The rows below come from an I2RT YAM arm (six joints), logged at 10 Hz.
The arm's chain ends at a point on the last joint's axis. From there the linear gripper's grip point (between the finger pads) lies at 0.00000 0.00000 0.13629 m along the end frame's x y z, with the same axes.
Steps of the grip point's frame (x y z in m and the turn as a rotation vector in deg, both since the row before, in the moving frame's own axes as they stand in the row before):
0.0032, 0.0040, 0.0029, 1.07, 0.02, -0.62
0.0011, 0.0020, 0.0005, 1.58, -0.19, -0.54
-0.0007, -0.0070, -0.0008, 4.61, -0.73, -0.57
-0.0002, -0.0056, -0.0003, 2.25, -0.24, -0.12
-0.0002, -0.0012, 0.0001, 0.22, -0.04, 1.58
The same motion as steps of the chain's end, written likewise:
0.0032, 0.0065, 0.0029, 1.07, 0.02, -0.62
0.0016, 0.0058, 0.0006, 1.58, -0.19, -0.54
0.0011, 0.0039, -0.0003, 4.61, -0.73, -0.57
0.0004, -0.0002, -0.0002, 2.25, -0.24, -0.12
-0.0001, -0.0007, 0.0001, 0.22, -0.04, 1.58

